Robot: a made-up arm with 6 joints.
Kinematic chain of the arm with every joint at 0, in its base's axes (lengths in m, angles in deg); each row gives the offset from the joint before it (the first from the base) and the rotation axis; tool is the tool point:
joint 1: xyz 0 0 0.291 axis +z
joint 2: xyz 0 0 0 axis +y
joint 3: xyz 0 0 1.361 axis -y
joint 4: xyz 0 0 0 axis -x
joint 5: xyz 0.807 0 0 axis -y
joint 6: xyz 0 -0.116 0 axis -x
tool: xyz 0 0 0
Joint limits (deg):
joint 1: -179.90..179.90
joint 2: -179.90..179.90
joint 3: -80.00..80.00
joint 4: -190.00..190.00
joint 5: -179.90..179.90
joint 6: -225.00..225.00
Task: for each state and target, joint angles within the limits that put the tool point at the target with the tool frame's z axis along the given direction. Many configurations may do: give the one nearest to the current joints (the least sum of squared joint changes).
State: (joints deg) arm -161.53 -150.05 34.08 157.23 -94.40 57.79
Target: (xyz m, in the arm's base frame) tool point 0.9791 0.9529 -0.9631 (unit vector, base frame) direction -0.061 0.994 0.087
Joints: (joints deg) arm -131.07 -155.97 22.71 165.25 -98.76 43.96
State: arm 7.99 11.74 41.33 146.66 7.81 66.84
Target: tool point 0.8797 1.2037 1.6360 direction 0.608 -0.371 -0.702
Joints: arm 49.84 30.86 39.86 153.80 0.43 70.94
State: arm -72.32 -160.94 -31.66 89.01 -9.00 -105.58
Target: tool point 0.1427 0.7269 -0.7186 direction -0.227 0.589 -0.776
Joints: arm -101.15 -179.79 -33.50 89.74 2.33 -109.42
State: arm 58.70 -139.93 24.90 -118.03 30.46 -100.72
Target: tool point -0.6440 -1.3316 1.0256 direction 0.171 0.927 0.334
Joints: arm 64.86 -93.02 13.53 -98.55 33.19 -96.33
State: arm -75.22 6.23 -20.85 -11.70 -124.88 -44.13
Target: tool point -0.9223 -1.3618 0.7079 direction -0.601 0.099 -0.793
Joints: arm -120.11 47.69 10.66 -8.20 -122.67 -39.46
